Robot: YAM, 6 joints.
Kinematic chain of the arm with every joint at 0, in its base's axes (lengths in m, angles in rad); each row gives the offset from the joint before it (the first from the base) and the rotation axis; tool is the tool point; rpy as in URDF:
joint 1: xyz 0 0 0.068 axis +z
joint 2: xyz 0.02 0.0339 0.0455 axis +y
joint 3: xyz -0.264 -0.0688 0 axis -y
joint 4: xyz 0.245 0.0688 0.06 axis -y
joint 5: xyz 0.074 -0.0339 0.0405 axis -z
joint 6: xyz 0.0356 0 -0.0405 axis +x
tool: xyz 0 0 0 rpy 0 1.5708 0
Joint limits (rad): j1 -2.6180..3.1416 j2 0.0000..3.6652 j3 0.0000..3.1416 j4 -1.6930..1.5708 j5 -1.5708..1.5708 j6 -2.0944..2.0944
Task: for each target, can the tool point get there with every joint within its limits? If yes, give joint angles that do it. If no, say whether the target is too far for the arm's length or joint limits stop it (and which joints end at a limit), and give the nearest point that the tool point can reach.
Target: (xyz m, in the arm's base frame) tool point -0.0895 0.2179 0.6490
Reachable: yes | joints -1.1478 1.0462 2.4974 1.1434 -0.2218 -1.5485
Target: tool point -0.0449 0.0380 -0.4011
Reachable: no: joint limits stop it (at a limit: joint 2) | nearest point -0.0670 0.0567 -0.3426 | short by 0.065 m
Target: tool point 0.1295 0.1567 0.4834
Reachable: yes | joints 1.0483 1.2660 1.7430 -1.0786 1.2754 1.6605
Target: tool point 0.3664 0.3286 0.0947
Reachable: yes | joints 0.6715 2.3991 1.4219 0.6778 -0.9667 -1.5770
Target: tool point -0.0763 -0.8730 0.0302
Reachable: no: too far | nearest point -0.0560 -0.6405 0.0529 | short by 0.235 m
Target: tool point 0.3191 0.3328 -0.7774
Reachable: no: too far | nearest point 0.2396 0.2499 -0.3669 | short by 0.426 m
